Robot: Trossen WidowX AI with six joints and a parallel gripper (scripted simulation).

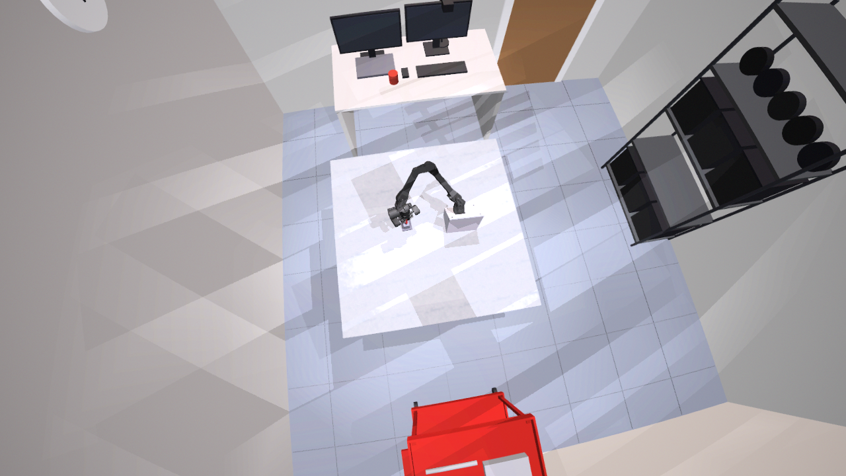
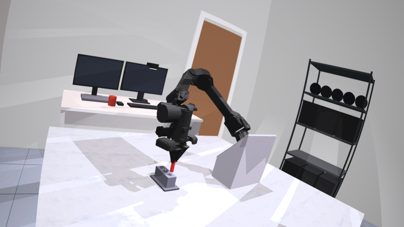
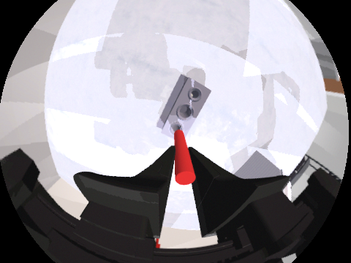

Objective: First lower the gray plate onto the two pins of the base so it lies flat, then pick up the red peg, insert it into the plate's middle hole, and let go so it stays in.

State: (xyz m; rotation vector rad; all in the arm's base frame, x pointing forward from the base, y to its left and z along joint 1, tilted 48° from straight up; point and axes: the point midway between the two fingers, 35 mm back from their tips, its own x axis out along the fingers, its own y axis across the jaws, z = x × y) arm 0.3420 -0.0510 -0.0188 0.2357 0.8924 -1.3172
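The gray plate lies 1 cm ahead of my gripper tip, 3 cm to the right of it and 7 cm below it. Round my gripper tip: red peg (right at my gripper tip).
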